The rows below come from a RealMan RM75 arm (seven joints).
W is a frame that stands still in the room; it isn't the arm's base.
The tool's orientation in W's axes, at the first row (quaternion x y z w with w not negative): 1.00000, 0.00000, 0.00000, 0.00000
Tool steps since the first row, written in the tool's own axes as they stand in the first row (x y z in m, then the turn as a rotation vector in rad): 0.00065, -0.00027, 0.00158, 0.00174, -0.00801, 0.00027; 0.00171, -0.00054, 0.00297, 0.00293, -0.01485, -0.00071; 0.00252, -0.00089, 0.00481, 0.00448, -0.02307, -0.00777; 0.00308, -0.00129, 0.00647, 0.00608, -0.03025, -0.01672; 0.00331, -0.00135, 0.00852, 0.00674, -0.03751, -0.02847; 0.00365, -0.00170, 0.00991, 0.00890, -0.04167, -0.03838; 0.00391, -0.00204, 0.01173, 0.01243, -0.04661, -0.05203; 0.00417, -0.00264, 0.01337, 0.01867, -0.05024, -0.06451; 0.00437, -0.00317, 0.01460, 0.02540, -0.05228, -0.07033; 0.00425, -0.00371, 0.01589, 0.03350, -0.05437, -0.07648; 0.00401, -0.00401, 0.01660, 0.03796, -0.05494, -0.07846
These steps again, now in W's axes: 0.00065, 0.00027, -0.00158, 0.00174, 0.00801, -0.00027; 0.00171, 0.00054, -0.00297, 0.00293, 0.01485, 0.00071; 0.00252, 0.00089, -0.00481, 0.00448, 0.02307, 0.00777; 0.00308, 0.00129, -0.00647, 0.00608, 0.03025, 0.01672; 0.00331, 0.00135, -0.00852, 0.00674, 0.03751, 0.02847; 0.00365, 0.00170, -0.00991, 0.00890, 0.04167, 0.03838; 0.00391, 0.00204, -0.01173, 0.01243, 0.04661, 0.05203; 0.00417, 0.00264, -0.01337, 0.01867, 0.05024, 0.06451; 0.00437, 0.00317, -0.01460, 0.02540, 0.05228, 0.07033; 0.00425, 0.00371, -0.01589, 0.03350, 0.05437, 0.07648; 0.00401, 0.00401, -0.01660, 0.03796, 0.05494, 0.07846
